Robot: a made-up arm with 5 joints.
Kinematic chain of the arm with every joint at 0, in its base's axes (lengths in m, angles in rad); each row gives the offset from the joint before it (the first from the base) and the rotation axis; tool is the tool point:
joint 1: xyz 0 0 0.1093 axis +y
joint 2: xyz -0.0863 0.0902 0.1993 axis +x
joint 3: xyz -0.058 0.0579 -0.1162 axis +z
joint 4: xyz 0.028 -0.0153 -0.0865 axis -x
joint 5: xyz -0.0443 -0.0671 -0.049 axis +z
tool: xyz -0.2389 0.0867 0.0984
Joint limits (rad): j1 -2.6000..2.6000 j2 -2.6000..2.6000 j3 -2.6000..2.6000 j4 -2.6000..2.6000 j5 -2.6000..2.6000
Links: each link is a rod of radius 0.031 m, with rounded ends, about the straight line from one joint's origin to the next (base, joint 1, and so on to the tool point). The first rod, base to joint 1, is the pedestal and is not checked.
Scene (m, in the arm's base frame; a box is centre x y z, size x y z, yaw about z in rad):
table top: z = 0
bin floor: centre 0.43 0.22 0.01 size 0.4 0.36 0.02 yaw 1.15
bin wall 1: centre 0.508 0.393 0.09 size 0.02 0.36 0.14 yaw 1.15
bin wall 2: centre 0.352 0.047 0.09 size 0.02 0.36 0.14 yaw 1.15
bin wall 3: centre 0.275 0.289 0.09 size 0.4 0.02 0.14 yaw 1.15
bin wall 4: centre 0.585 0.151 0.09 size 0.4 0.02 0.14 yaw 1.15
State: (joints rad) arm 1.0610 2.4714 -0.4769 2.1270 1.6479
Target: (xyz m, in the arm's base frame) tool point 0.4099 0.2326 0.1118
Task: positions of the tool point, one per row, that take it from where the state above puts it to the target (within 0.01 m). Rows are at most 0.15 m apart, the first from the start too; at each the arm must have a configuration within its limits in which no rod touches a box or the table.
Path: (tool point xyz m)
1: 0.3486 -0.0792 0.3528
2: 0.4291 0.0186 0.2887
3: 0.4518 0.1312 0.2034
4: 0.4099 0.2326 0.1118

